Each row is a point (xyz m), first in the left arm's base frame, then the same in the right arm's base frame.
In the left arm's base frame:
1: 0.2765 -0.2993 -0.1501
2: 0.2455 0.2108 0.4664
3: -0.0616 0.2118 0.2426
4: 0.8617 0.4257 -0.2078
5: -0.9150 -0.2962 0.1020
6: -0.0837 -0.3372 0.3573
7: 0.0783 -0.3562 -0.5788
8: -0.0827 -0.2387 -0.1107
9: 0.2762 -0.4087 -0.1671
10: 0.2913 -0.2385 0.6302
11: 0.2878 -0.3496 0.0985
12: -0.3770 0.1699 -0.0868
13: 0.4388 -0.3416 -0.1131
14: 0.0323 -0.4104 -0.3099
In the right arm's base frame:
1: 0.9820 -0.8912 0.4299
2: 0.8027 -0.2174 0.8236
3: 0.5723 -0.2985 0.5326
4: 1.5949 -0.1956 0.3213
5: -0.2303 -0.8605 0.3179
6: 0.4911 -0.7856 0.7994
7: 0.9111 -1.0861 0.0018
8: 0.6299 -0.8366 0.3446
9: 0.9811 -1.0004 0.4481
10: 0.7776 -0.5917 1.1237
11: 0.9197 -0.8617 0.6743
12: 0.3617 -0.4534 0.1565
13: 1.1248 -0.9131 0.5228
14: 0.7880 -1.0564 0.2494

